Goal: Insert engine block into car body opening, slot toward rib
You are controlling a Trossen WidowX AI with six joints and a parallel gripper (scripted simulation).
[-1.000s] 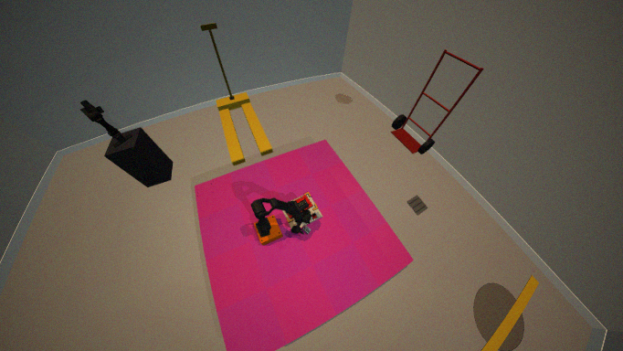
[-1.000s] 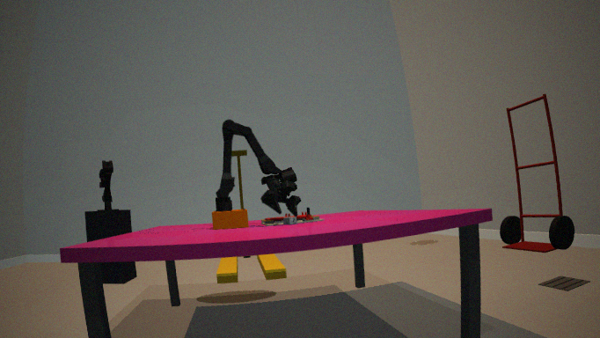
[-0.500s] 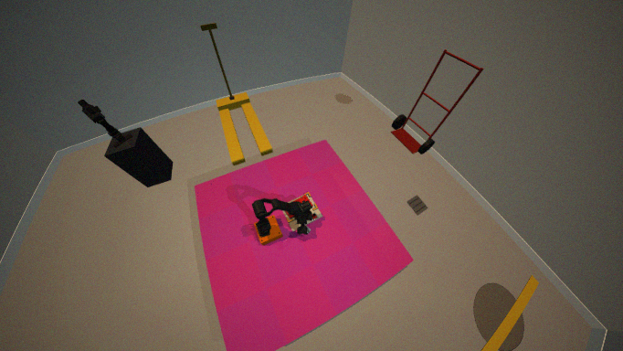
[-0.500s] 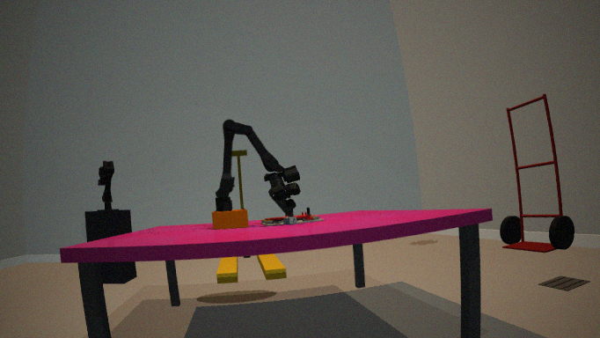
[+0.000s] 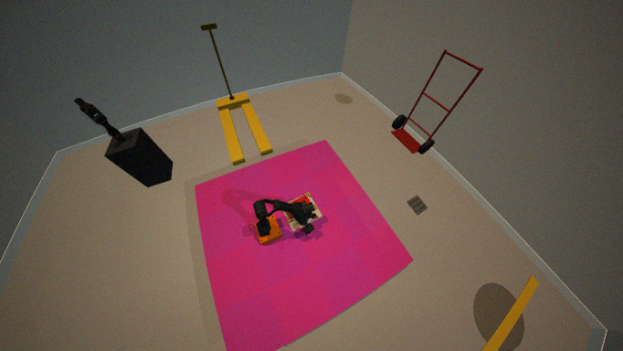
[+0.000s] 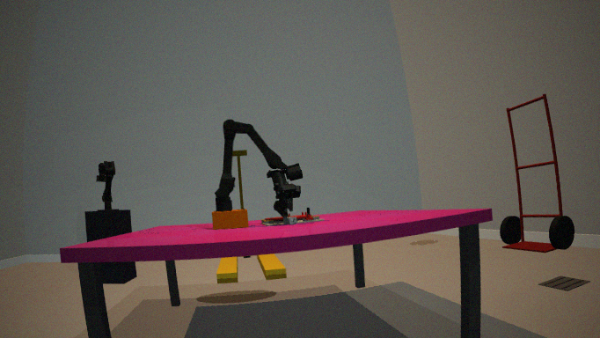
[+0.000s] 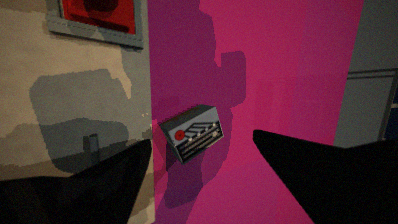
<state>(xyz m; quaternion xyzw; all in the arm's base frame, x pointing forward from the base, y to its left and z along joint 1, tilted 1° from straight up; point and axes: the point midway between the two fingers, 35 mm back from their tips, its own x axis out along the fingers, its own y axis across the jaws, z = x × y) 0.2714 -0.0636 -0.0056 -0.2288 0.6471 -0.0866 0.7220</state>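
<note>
Now: gripper tip 2 cm above the grey engine block.
</note>
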